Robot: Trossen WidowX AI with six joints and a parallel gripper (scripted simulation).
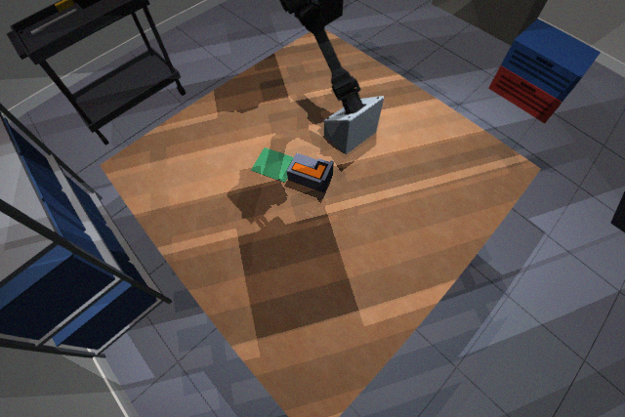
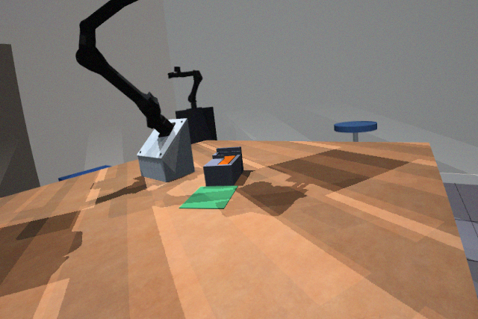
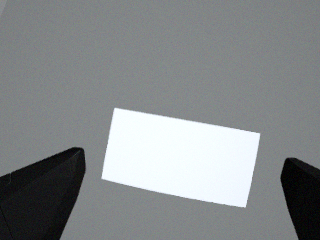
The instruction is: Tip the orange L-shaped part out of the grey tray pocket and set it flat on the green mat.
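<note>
Right now my gripper tip is 79 cm above the orange L-shaped part, 17 cm short of it and 15 cm to the right of it. Also, from my gripper tip: green mat: 85 cm below, 23 cm ahead.
</note>
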